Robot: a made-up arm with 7 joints. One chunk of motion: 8 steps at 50 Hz.
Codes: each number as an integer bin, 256 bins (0 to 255) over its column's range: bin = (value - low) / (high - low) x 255, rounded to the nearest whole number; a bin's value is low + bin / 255 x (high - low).
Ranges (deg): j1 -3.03..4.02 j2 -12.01..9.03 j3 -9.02..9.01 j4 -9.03..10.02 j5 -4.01..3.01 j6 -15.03..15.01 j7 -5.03..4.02
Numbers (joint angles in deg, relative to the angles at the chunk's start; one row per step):
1: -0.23 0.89 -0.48 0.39 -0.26 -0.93 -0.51
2: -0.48 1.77 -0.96 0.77 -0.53 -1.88 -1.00
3: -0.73 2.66 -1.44 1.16 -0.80 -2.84 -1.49
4: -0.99 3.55 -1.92 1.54 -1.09 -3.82 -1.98
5: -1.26 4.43 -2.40 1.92 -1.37 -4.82 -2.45
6: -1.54 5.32 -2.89 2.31 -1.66 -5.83 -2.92
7: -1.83 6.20 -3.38 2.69 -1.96 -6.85 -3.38
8: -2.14 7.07 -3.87 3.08 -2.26 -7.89 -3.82
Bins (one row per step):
1: 101 156 121 126 136 120 127
2: 92 167 114 131 126 112 114
3: 83 178 107 136 117 103 100
4: 74 189 100 141 106 95 86
5: 64 199 94 147 96 87 73
6: 54 210 87 152 85 78 59
7: 43 221 80 157 74 69 46
8: 32 231 73 162 64 61 34

